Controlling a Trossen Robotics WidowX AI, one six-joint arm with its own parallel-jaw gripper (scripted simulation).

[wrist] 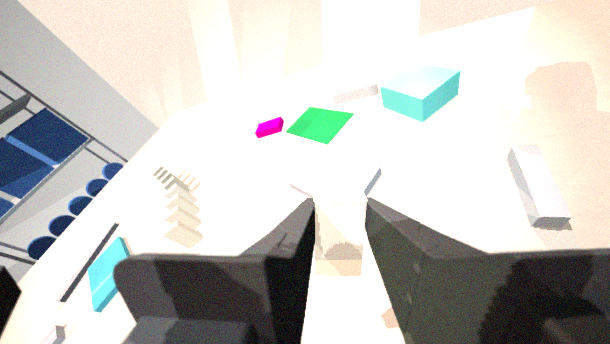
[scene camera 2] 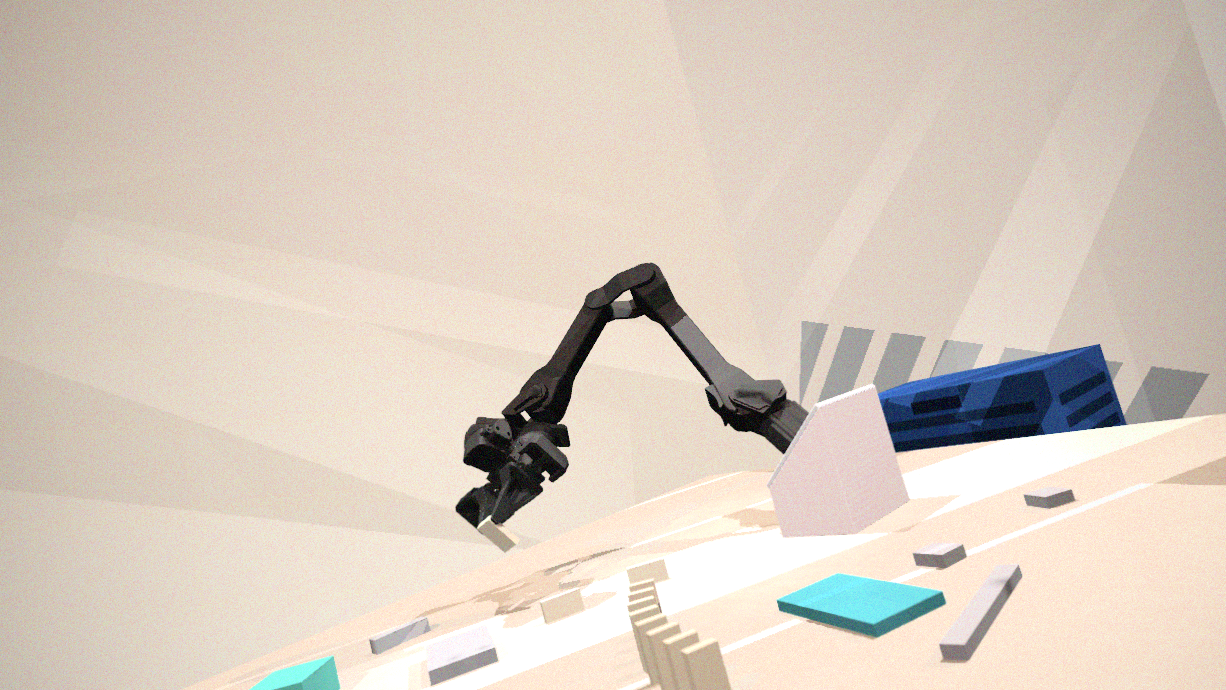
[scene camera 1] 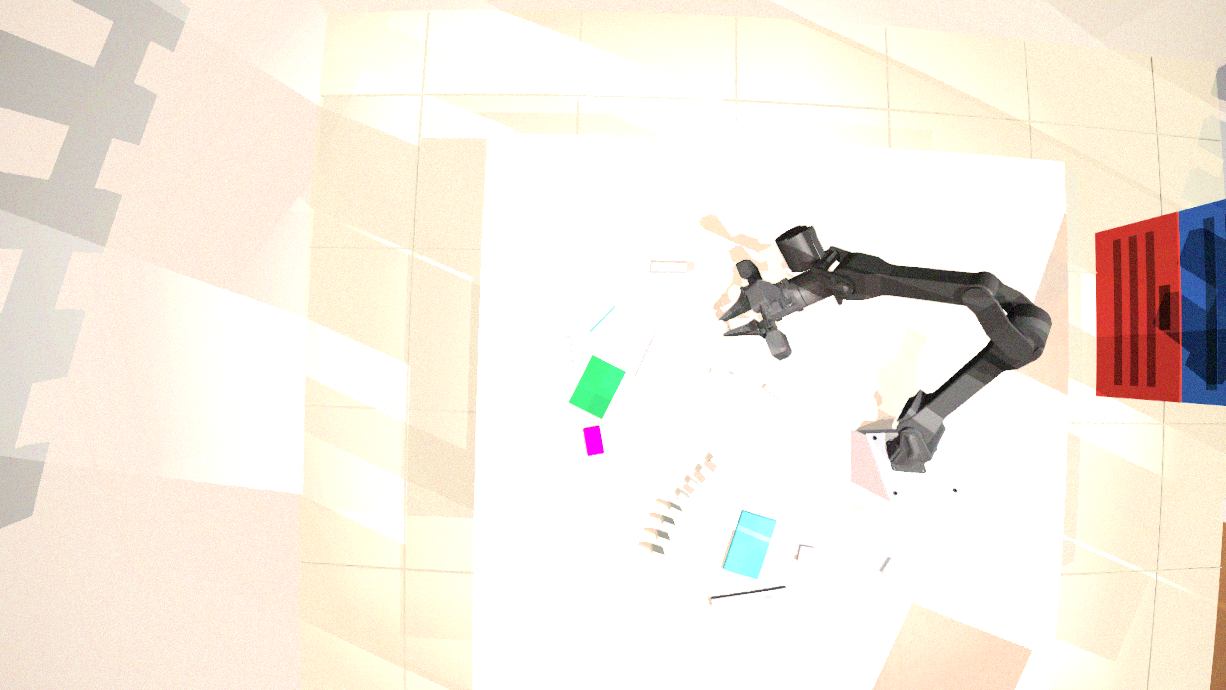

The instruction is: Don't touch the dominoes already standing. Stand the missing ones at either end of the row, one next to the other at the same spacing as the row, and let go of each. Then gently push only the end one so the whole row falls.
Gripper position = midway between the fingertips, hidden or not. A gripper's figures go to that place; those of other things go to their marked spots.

Scene:
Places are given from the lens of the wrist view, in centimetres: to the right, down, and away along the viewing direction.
my gripper [wrist: 338, 205]: 2, 2, 11
green tile [wrist: 319, 124]: 3, -8, 36
flat cyan block [wrist: 103, 289]: -33, 19, 31
light cyan block [wrist: 419, 91]: 15, -10, 26
grey bar [wrist: 80, 272]: -45, 20, 38
The marked spots on the light cyan block and the grey bar are 68 cm apart.

